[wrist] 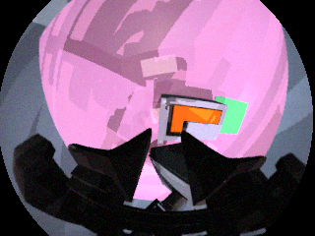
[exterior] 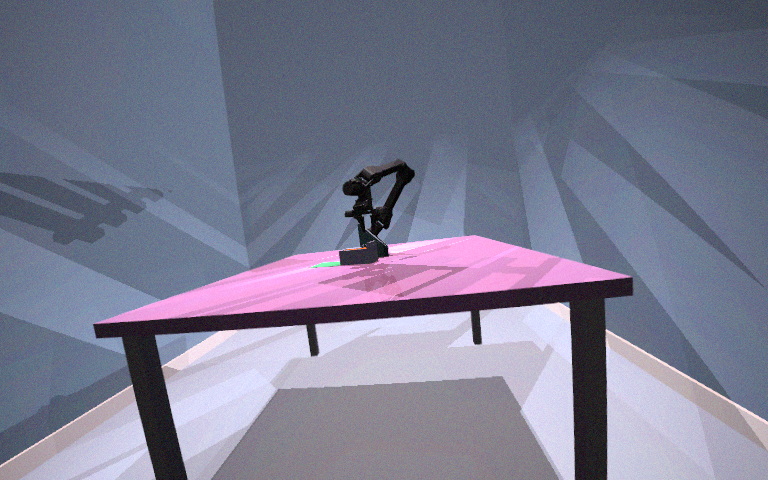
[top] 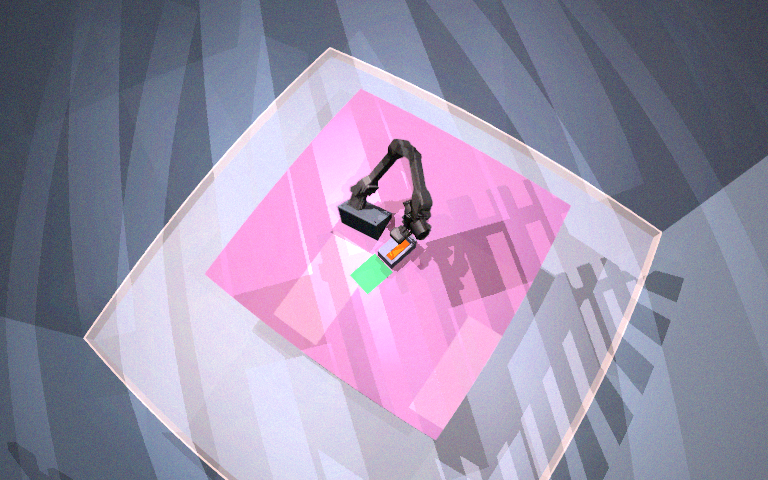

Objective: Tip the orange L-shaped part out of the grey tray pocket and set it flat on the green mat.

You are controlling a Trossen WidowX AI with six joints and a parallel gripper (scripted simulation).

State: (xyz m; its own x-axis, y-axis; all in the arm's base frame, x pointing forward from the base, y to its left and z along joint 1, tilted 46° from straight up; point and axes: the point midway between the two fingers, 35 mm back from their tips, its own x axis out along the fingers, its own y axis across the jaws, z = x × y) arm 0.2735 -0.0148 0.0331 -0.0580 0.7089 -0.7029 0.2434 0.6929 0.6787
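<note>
The orange L-shaped part is 90 mm below my gripper tip, 50 mm to the right of it and 20 mm behind it. Round my gripper tip: green mat (210 mm to the right, 150 mm below, 70 mm behind).
</note>
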